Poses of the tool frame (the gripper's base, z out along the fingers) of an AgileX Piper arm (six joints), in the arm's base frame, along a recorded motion.
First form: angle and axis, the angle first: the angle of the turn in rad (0 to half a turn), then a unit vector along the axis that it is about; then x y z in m.
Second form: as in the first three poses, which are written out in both.
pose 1, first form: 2.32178, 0.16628, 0.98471, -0.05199, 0.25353, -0.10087, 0.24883
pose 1, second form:
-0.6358, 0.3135, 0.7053, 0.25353
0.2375, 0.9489, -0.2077, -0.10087
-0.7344, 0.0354, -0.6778, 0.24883
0, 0, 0, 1

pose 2, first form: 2.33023, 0.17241, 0.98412, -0.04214, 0.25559, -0.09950, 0.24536
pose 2, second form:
-0.6383, 0.3171, 0.7014, 0.25559
0.2559, 0.9468, -0.1951, -0.09950
-0.7260, 0.0550, -0.6855, 0.24536
0, 0, 0, 1

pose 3, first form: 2.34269, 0.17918, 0.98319, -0.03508, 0.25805, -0.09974, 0.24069
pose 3, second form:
-0.6430, 0.3242, 0.6939, 0.25805
0.2739, 0.9434, -0.1869, -0.09974
-0.7152, 0.0699, -0.6954, 0.24069
0, 0, 0, 1

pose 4, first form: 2.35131, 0.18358, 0.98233, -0.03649, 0.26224, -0.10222, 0.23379
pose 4, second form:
-0.6462, 0.3332, 0.6866, 0.26224
0.2813, 0.9403, -0.1915, -0.10222
-0.7094, 0.0694, -0.7014, 0.23379
0, 0, 0, 1

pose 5, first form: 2.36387, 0.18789, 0.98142, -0.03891, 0.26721, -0.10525, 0.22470
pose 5, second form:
-0.6521, 0.3431, 0.6761, 0.26721
0.2885, 0.9370, -0.1972, -0.10525
-0.7011, 0.0664, -0.7099, 0.22470
0, 0, 0, 1

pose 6, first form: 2.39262, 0.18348, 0.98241, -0.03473, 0.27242, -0.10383, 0.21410
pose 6, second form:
-0.6741, 0.3359, 0.6579, 0.27242
0.2886, 0.9396, -0.1840, -0.10383
-0.6799, 0.0658, -0.7303, 0.21410
0, 0, 0, 1

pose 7, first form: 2.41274, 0.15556, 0.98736, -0.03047, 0.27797, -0.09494, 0.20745
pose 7, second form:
-0.7037, 0.2885, 0.6493, 0.27797
0.2479, 0.9561, -0.1561, -0.09494
-0.6659, 0.0511, -0.7443, 0.20745
0, 0, 0, 1

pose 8, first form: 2.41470, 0.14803, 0.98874, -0.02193, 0.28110, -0.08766, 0.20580
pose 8, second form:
-0.7090, 0.2703, 0.6514, 0.28110
0.2412, 0.9609, -0.1363, -0.08766
-0.6627, 0.0605, -0.7464, 0.20580
0, 0, 0, 1

